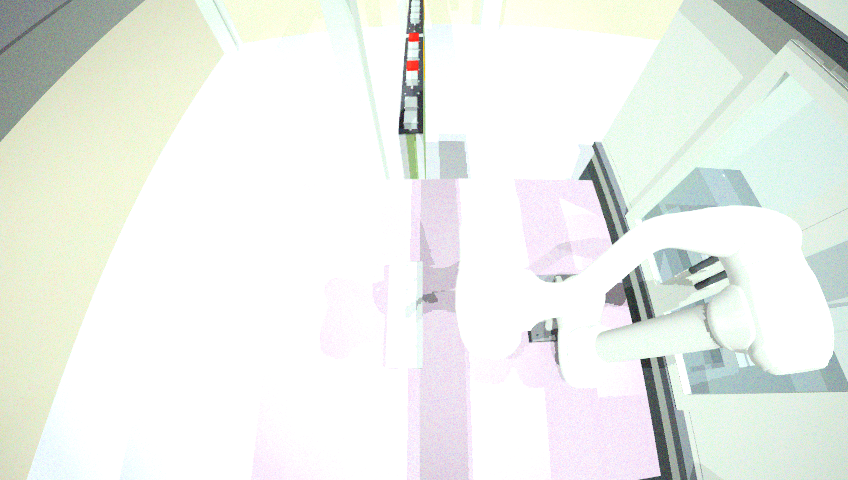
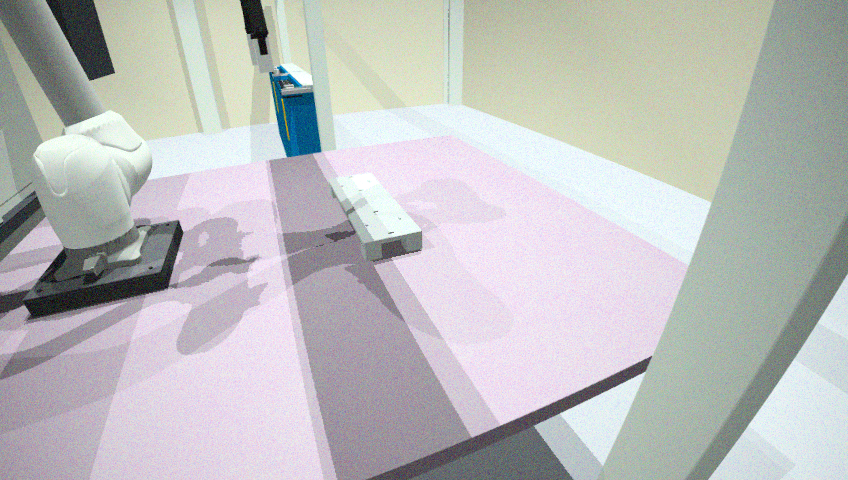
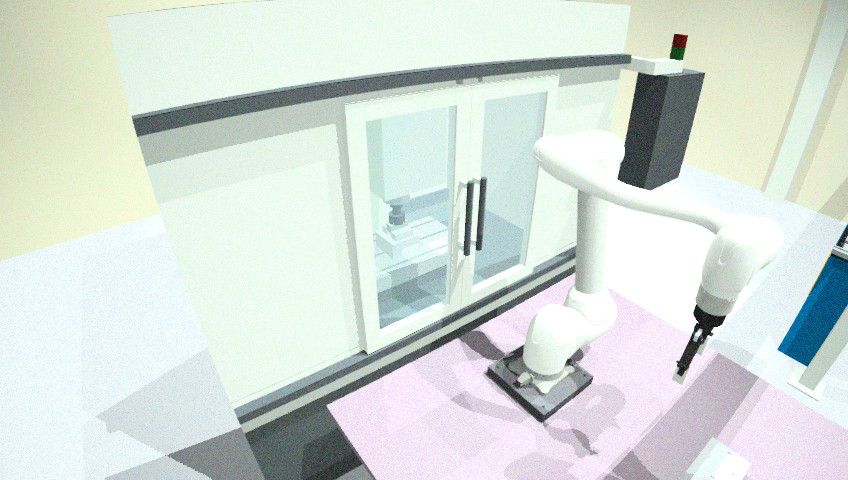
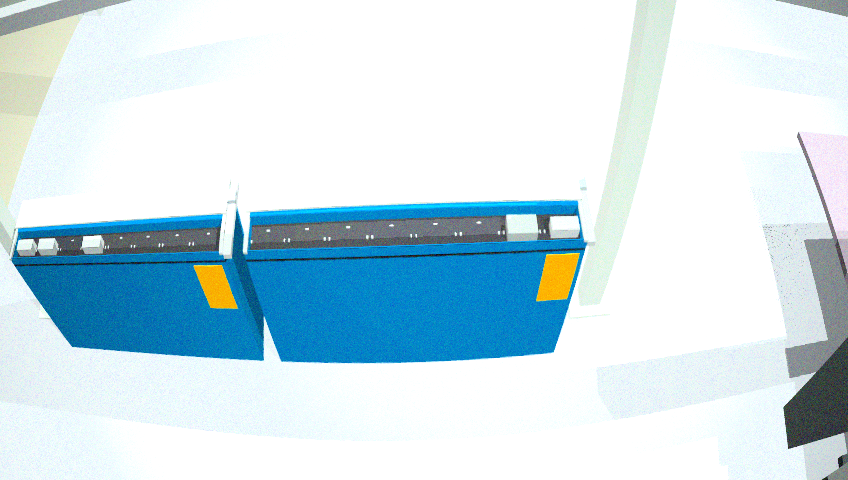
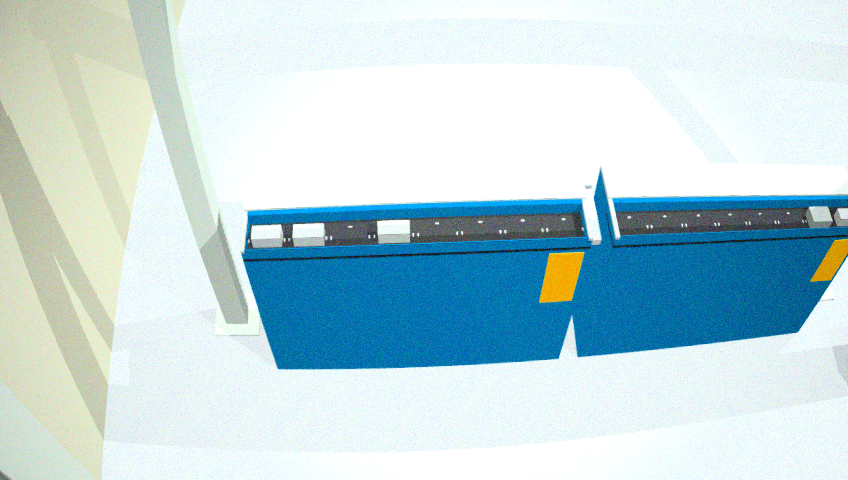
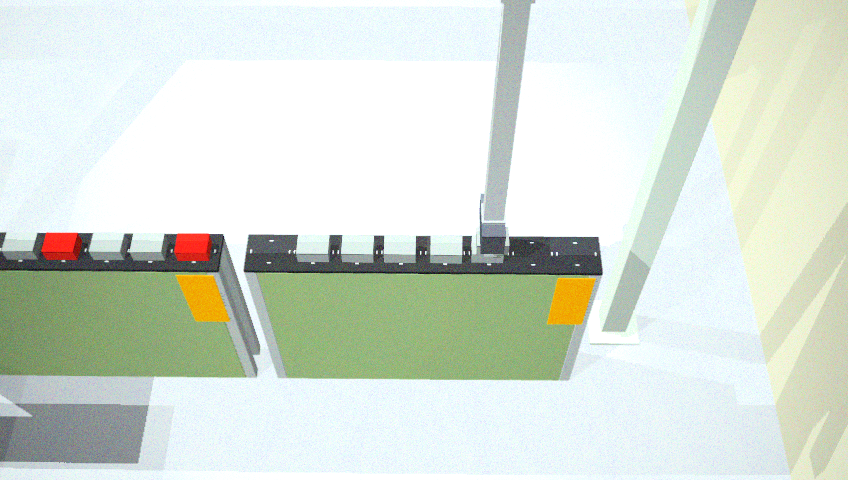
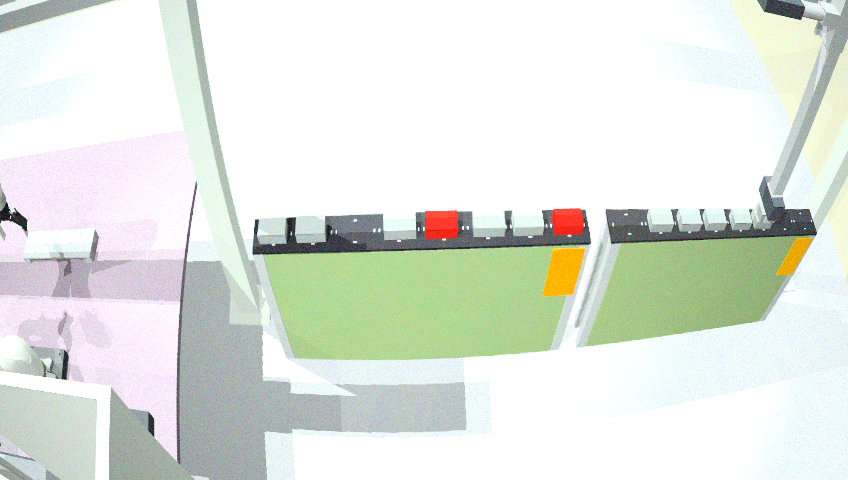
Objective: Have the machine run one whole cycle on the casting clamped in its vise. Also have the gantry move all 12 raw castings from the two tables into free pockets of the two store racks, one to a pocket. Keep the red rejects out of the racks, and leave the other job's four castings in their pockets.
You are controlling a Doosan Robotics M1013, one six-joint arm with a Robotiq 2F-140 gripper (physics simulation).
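Where they show: gripper, fingertip midpoint: point(image 2: 262, 68) point(image 7: 15, 236); arm's base, link origin: point(image 2: 108, 253) point(image 3: 541, 369).
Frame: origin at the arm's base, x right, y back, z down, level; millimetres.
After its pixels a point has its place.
My gripper point(image 3: 681, 373) {x -7, y -441, z -365 mm} is open, high over the pink table. Through the machine's closed doors point(image 3: 467, 118) {x -1, y 465, z -813 mm}, the spindle tool point(image 3: 396, 212) stands low at the vise point(image 3: 397, 245); contact cannot be told. The gantry tool point(image 6: 492, 239) {x 3014, y -468, z -207 mm} point(image 7: 773, 205) {x 2983, y -478, z -220 mm} overlaps a casting at the right end of the row on the far table point(image 6: 416, 327) {x 2785, y -485, z 364 mm}; whether it holds one is unclear. Several raw castings point(image 6: 399, 248) {x 2736, y -542, z -56 mm} stand left of it. The near table point(image 7: 416, 303) {x 1569, y -527, z 336 mm} bears several raw castings point(image 7: 399, 228) {x 1523, y -570, z -57 mm} and red rejects point(image 7: 440, 224) {x 1650, y -577, z -56 mm} point(image 7: 567, 221) {x 2070, y -562, z -57 mm}. Castings point(image 4: 521, 227) {x -2295, y -715, z -57 mm} point(image 4: 564, 227) {x -2147, y -705, z -56 mm} sit in one store rack point(image 4: 416, 309) {x -2636, y -670, z 345 mm}, three point(image 5: 266, 236) {x -4338, y -782, z -57 mm} point(image 5: 308, 234) {x -4197, y -778, z -57 mm} point(image 5: 393, 230) {x -3926, y -771, z -57 mm} in the other point(image 5: 410, 309) {x -3882, y -713, z 335 mm}.
The robot base plate point(image 2: 160, 261) {x 103, y -134, z 0 mm} and a pale slotted block point(image 2: 380, 211) {x 103, y -658, z -6 mm} point(image 7: 62, 245) {x 59, y -636, z -7 mm} stand on the pink table point(image 2: 565, 267) {x 459, y -963, z 43 mm}. A dark control box point(image 3: 660, 127) {x -1084, y 243, z -673 mm} hangs beside the machine. Pale posts point(image 4: 624, 148) {x -1917, y -855, z -289 mm} point(image 5: 190, 148) {x -4566, y -945, z -340 mm} point(image 6: 666, 160) {x 3545, y -667, z -317 mm} point(image 7: 205, 148) {x 872, y -758, z -334 mm} rise near the racks and tables.
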